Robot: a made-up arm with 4 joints. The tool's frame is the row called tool.
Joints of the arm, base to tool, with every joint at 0 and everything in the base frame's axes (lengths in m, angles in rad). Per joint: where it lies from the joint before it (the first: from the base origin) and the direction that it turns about. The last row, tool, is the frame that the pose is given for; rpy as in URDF.
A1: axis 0 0 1 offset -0.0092 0.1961 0.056
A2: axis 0 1 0 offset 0.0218 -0.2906 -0.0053
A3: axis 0 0 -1 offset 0.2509 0.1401 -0.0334
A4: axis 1 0 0 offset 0.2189 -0.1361 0.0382
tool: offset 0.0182 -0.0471 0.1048 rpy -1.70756 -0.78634 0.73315
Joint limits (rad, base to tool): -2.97..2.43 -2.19..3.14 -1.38..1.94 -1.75..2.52
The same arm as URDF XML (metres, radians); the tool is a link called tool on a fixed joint. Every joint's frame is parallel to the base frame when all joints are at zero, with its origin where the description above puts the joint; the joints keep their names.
<robot name="arm">
<joint name="A1" type="revolute"><parent link="base_link"/><child link="link1"/><origin xyz="-0.0092 0.1961 0.056" rpy="0 0 0"/><axis xyz="0 0 1"/><limit lower="-2.97" upper="2.43"/></joint>
<joint name="A2" type="revolute"><parent link="link1"/><child link="link2"/><origin xyz="0.0218 -0.2906 -0.0053" rpy="0 0 0"/><axis xyz="0 1 0"/><limit lower="-2.19" upper="3.14"/></joint>
<joint name="A3" type="revolute"><parent link="link2"/><child link="link3"/><origin xyz="0.2509 0.1401 -0.0334" rpy="0 0 0"/><axis xyz="0 0 -1"/><limit lower="-1.38" upper="1.94"/></joint>
<joint name="A4" type="revolute"><parent link="link3"/><child link="link4"/><origin xyz="0.2189 -0.1361 0.0382" rpy="0 0 0"/><axis xyz="1 0 0"/><limit lower="-1.75" upper="2.52"/></joint>
<joint name="tool_joint" type="fixed"><parent link="link4"/><child link="tool"/><origin xyz="0.0182 -0.0471 0.1048" rpy="-1.7076 -0.7863 0.7331"/></joint>
<link name="base_link"/>
<link name="link1"/>
<link name="link2"/>
<link name="link3"/>
<link name="link4"/>
<link name="tool"/>
</robot>

